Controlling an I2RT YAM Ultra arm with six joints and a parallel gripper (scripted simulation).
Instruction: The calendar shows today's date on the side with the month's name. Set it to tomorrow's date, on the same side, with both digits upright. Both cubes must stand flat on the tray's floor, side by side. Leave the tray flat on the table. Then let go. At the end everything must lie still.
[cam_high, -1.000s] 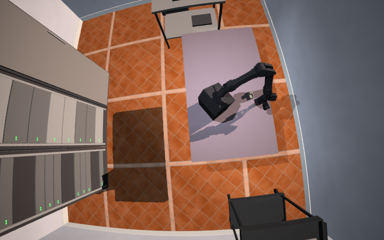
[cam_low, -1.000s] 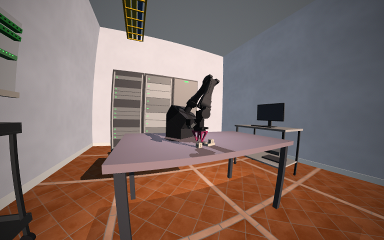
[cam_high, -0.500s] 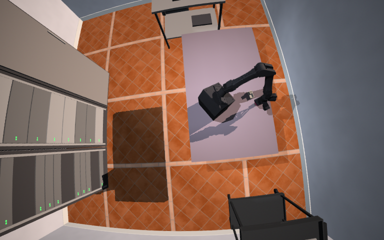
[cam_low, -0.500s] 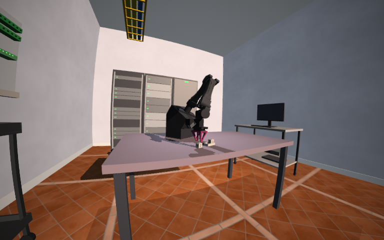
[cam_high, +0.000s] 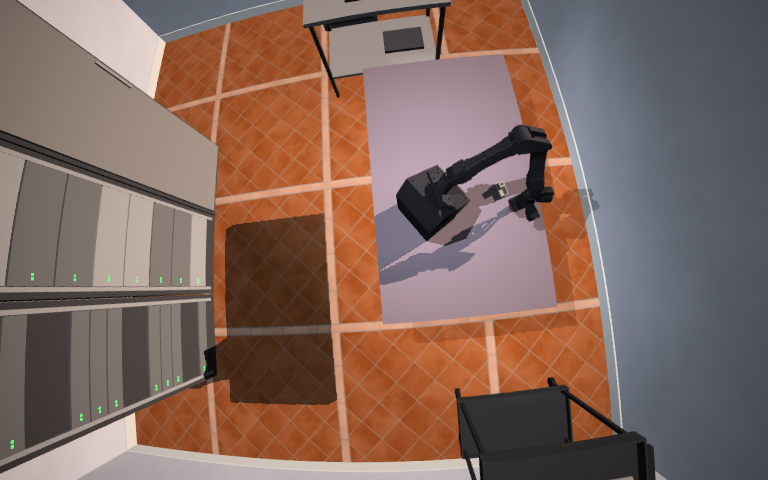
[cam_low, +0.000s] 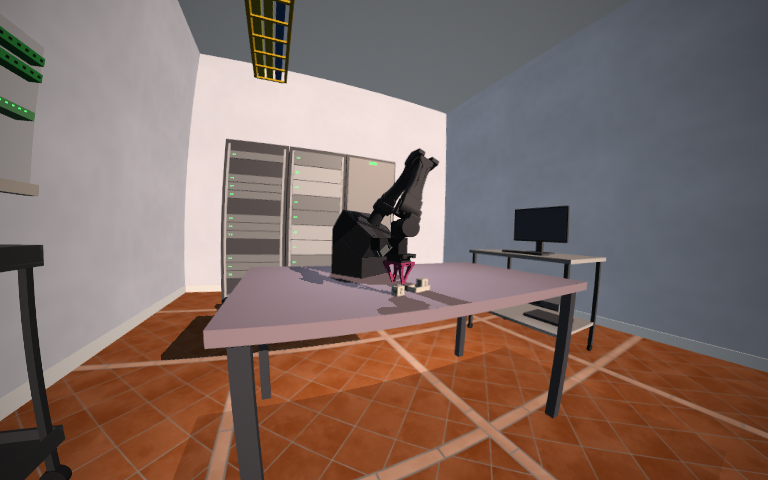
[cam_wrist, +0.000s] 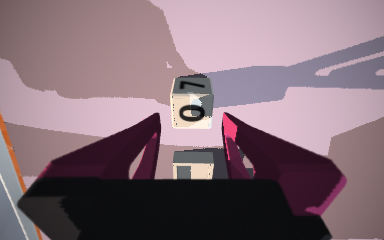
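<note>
The cream digit cube lies 40 mm below my hand. From my hand the other things lie so: cream tray 110 mm to the left, 40 mm below, 40 mm behind.
</note>
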